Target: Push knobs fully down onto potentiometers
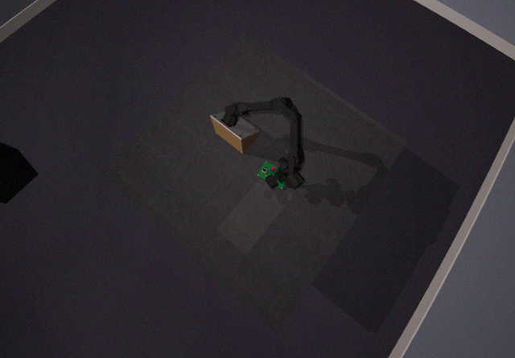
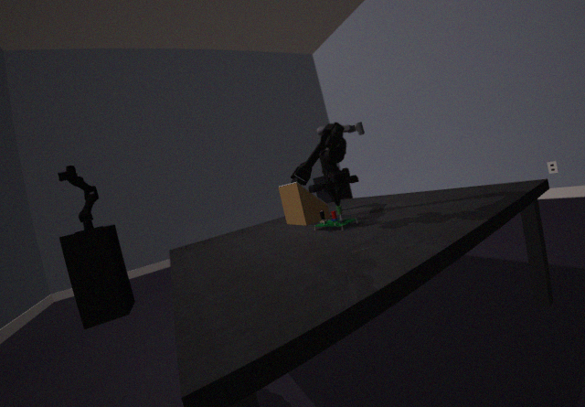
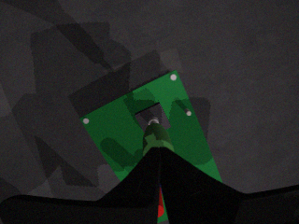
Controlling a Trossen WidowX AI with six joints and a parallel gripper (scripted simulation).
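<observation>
Now: gripper tip 3 cm above the potentiometer with knob. The rest, counted from my gripper tip: green knob 1 cm below.
</observation>
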